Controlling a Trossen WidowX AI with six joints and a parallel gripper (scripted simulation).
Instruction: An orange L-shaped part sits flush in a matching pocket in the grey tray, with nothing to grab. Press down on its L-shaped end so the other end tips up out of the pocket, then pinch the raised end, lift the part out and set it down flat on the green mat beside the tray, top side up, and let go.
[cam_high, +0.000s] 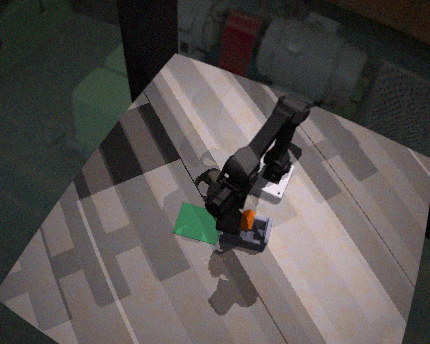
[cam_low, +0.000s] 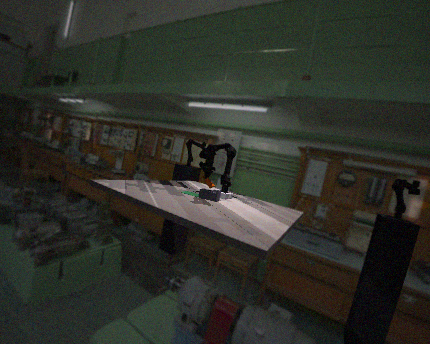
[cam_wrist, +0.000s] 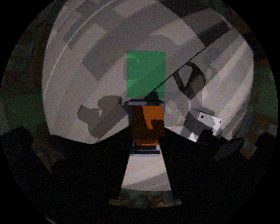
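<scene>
The green mat is 10 mm ahead of my gripper tip, 100 mm to the right of it and 170 mm below it. Also, from my gripper tip: orange L-shaped part 20 mm behind, 30 mm to the left, 30 mm below.
</scene>
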